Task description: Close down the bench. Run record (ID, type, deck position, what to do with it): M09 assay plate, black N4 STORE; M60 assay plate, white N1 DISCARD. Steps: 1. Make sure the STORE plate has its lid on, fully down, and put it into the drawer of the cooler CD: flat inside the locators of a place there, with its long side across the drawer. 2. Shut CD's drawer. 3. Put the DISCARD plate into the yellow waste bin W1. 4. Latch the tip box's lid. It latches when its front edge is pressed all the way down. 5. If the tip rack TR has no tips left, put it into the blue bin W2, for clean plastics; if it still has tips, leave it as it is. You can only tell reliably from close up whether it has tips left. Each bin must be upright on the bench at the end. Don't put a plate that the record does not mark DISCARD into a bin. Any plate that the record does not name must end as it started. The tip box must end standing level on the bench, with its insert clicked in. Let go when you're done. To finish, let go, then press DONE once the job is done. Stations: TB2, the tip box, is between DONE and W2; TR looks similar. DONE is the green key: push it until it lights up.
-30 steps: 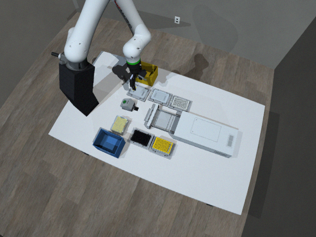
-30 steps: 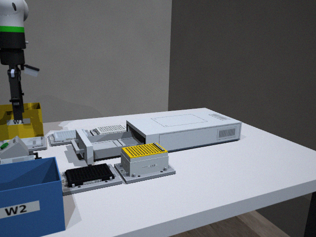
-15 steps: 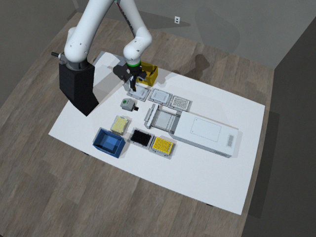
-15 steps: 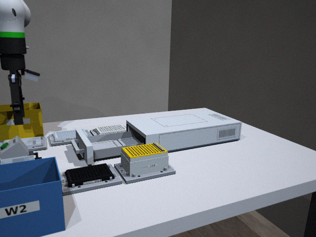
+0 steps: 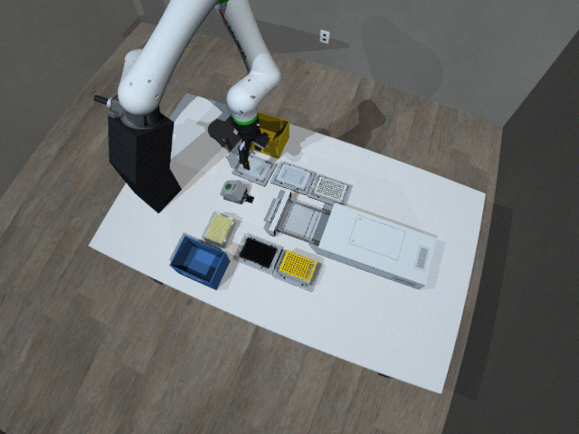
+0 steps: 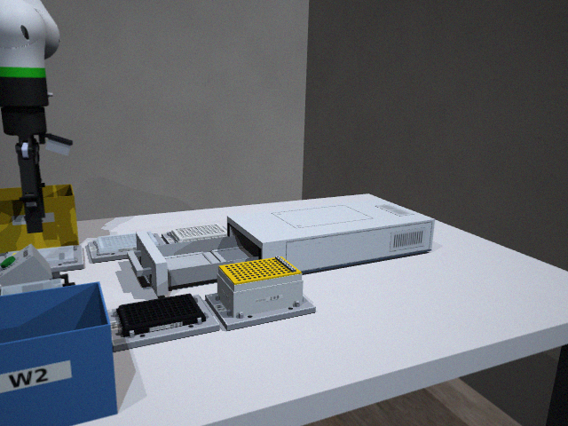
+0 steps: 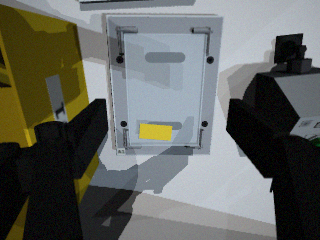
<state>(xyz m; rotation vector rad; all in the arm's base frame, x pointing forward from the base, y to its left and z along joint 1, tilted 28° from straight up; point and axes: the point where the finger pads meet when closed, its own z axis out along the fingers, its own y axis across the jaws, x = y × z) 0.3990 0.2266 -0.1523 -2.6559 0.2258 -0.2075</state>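
The deck nest is 10 cm below my hand. Round my hand: yellow insert (3 cm behind, 33 cm to the right, 6 cm below); then yellow bin W1 (16 cm to the left, 7 cm below); then green done key (6 cm behind, 14 cm to the right, 4 cm below).
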